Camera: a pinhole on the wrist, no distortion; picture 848 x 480 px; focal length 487.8 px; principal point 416.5 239.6 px. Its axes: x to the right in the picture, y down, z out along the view. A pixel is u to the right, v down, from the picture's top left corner.
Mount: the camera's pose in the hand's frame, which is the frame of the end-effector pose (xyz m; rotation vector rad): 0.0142 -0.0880 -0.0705 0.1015 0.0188 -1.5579
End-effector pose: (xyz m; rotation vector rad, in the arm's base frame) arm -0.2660 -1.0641 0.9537 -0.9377 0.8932 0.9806
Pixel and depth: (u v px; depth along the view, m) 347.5 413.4 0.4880
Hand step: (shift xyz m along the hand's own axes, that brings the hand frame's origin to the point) 0.1614 -0.0550 0.4299
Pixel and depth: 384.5 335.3 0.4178
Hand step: 0.0739 -0.0920 0.3519
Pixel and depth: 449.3 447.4 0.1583
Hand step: 0.0734 -0.1101 0.0899
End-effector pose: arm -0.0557 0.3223 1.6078 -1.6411 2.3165 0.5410
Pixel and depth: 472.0 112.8 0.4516
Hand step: -0.1259 -0.1751 0.3690
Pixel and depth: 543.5 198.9 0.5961
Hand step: -0.0645 -0.2891 0.5085
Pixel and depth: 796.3 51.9 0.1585
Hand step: -0.0533 -0.2238 0.0747
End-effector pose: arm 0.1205 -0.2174 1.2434 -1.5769 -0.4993 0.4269
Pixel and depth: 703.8 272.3 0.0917
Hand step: 0.0163 -0.1488 0.0170
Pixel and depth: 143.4 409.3 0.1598
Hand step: 0.0601 -0.0106 0.0984
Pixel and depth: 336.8 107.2 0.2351
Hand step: -0.0623 -0.0684 0.1631
